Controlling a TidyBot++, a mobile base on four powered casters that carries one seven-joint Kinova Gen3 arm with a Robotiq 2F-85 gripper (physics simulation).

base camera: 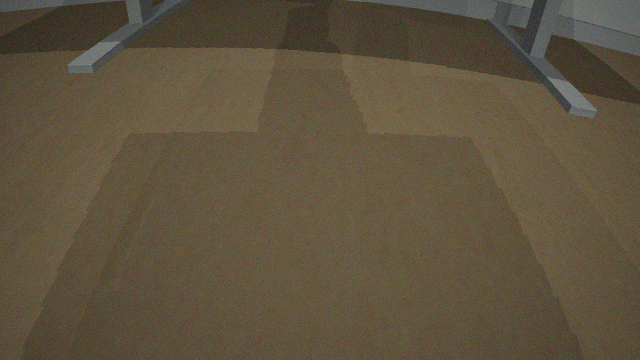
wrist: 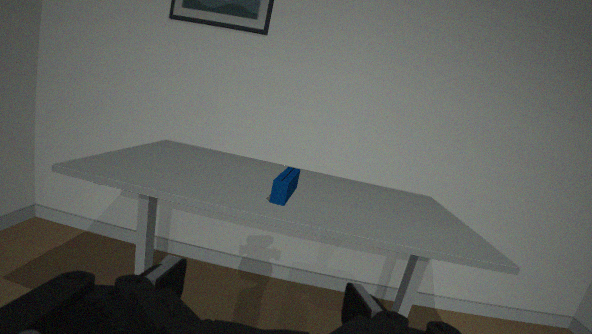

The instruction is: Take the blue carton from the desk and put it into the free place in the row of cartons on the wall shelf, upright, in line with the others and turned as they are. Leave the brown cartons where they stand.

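The blue carton (wrist: 285, 187) stands upright on the grey desk (wrist: 200, 172), near the middle of its length, in the wrist view. A narrow side of it faces the camera and a dark line runs along its top. My gripper (wrist: 264, 289) is open and empty, at the bottom of the wrist view. It is in front of the desk, apart from the carton, which appears above the space between the fingertips. The wall shelf and the brown cartons do not show in either view.
In the base camera view the desk's left foot (base camera: 107, 47) and right foot (base camera: 555, 77) stand on the wooden floor (base camera: 320, 225) ahead, one on each side. A framed picture (wrist: 220, 22) hangs on the wall (wrist: 375, 100) behind the desk.
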